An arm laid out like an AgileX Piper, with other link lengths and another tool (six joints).
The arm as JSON. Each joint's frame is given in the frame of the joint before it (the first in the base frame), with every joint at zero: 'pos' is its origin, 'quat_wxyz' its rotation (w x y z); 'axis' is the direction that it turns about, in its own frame. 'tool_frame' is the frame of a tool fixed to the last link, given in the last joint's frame.
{
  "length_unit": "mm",
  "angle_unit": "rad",
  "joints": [
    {
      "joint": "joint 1",
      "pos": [
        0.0,
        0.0,
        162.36
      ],
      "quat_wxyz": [
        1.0,
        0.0,
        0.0,
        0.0
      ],
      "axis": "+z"
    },
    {
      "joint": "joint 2",
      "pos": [
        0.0,
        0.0,
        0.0
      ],
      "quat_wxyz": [
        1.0,
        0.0,
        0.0,
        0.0
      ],
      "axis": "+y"
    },
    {
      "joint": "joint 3",
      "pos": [
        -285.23,
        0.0,
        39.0
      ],
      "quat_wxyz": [
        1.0,
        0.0,
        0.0,
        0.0
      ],
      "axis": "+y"
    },
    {
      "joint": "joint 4",
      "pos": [
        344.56,
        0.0,
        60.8
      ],
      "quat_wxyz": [
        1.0,
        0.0,
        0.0,
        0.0
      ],
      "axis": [
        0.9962,
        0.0,
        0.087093
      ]
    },
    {
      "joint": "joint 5",
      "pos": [
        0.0,
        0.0,
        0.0
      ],
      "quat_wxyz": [
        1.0,
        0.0,
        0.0,
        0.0
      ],
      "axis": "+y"
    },
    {
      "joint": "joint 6",
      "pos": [
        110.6,
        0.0,
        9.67
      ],
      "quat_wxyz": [
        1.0,
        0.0,
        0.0,
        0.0
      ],
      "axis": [
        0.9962,
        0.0,
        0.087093
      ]
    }
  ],
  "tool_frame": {
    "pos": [
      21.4,
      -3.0,
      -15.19
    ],
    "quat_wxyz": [
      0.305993,
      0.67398,
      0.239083,
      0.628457
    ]
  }
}
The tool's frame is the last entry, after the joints.
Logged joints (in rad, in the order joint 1, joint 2, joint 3, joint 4, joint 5, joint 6), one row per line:
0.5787, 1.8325, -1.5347, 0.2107, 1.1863, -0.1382
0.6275, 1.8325, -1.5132, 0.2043, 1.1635, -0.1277
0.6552, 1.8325, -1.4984, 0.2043, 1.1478, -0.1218
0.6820, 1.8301, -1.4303, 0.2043, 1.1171, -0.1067
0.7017, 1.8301, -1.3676, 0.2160, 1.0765, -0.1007
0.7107, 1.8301, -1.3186, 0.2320, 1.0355, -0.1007
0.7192, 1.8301, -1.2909, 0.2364, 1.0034, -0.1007
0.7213, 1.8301, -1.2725, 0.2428, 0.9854, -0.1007
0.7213, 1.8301, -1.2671, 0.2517, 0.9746, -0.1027
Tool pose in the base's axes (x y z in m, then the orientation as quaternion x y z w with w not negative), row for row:
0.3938, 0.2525, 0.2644, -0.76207, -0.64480, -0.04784, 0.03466
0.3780, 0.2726, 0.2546, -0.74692, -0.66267, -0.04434, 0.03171
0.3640, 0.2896, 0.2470, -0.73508, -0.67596, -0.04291, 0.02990
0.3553, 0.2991, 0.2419, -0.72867, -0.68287, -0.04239, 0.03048
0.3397, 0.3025, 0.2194, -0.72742, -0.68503, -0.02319, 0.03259
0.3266, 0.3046, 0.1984, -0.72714, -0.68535, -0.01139, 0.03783
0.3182, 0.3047, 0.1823, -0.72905, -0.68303, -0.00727, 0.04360
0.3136, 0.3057, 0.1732, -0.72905, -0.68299, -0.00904, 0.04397
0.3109, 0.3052, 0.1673, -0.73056, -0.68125, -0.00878, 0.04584
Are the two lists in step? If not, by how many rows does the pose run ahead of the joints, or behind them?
The pose runs 1 row behind the joints: the pose in row i belongs to the joints in row i - 1.
